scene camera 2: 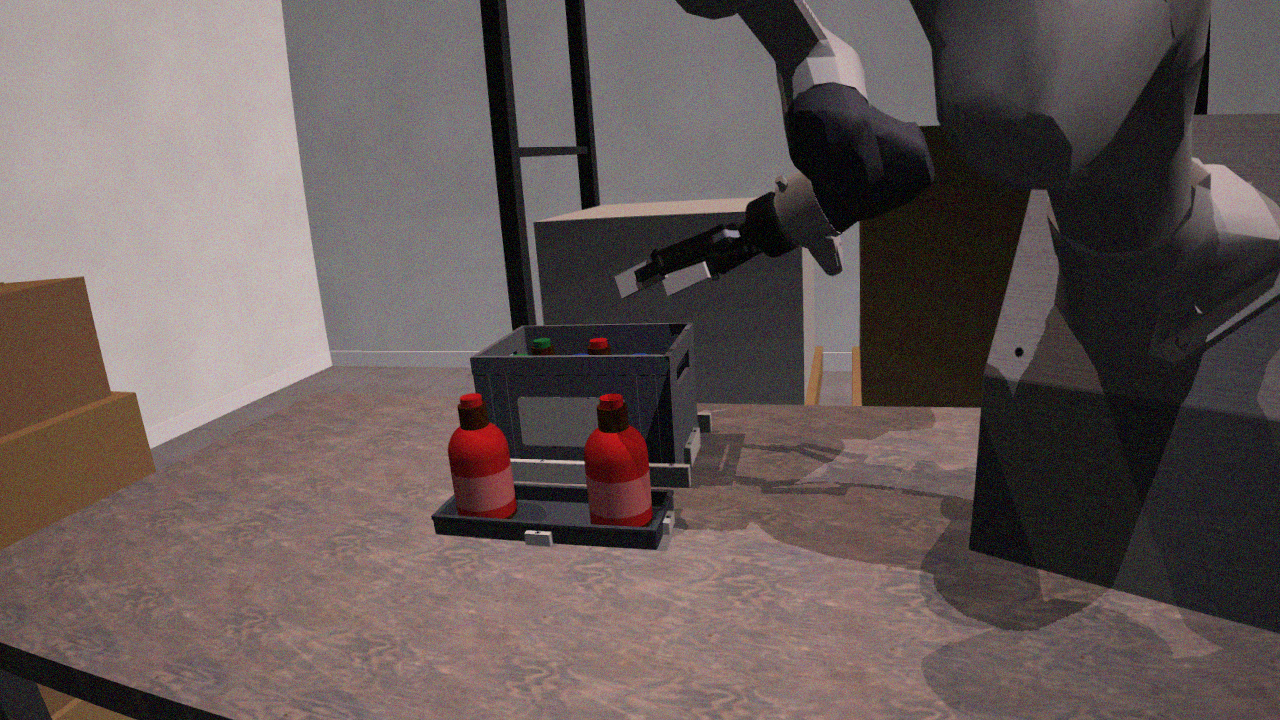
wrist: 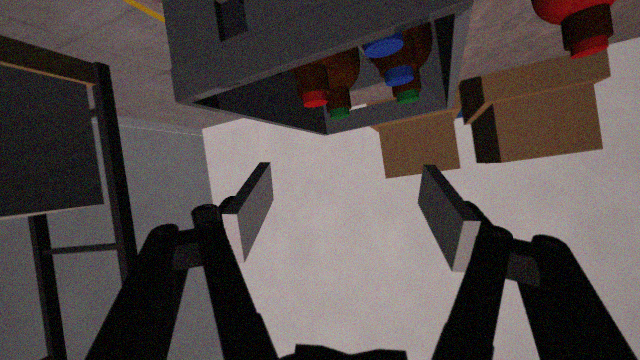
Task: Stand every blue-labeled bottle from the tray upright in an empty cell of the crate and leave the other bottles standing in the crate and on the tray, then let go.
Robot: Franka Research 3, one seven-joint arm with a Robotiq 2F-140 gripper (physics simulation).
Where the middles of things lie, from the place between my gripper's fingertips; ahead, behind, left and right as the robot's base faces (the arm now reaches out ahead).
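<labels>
Blue-labeled bottle (wrist: 388, 45): my hand is 4 cm to the right of it and 16 cm above it. Red-capped bottle (wrist: 312, 82), measured from my hand: 9 cm ahead, 4 cm to the right, 16 cm below.
</labels>
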